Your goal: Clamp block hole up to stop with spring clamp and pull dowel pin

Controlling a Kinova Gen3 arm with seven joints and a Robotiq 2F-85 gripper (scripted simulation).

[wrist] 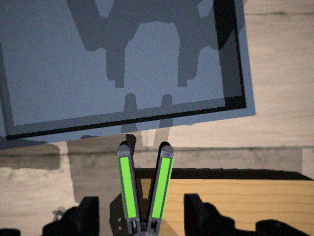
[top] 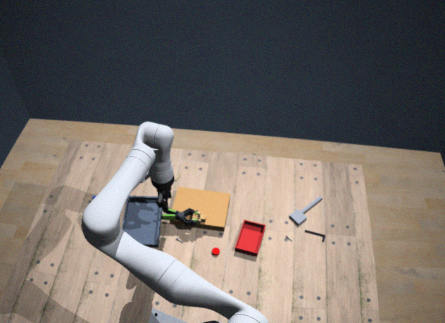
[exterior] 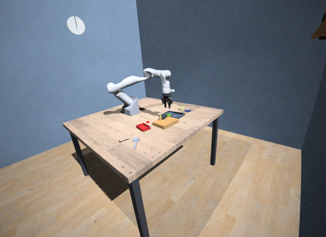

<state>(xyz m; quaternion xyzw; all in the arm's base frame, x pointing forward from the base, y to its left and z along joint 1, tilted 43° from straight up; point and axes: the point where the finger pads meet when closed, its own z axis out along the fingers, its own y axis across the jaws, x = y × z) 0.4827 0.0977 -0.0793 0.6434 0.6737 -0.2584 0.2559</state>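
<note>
The dowel pin lies 110 mm to the right of my hand, 80 mm below it and 10 mm ahead of it. Also, from my hand: bench board 110 mm below, 100 mm to the right, 60 mm ahead; wooden block 110 mm to the right, 90 mm below, 10 mm ahead; blue-grey tray 120 mm below, 100 mm to the left, 20 mm behind.
</note>
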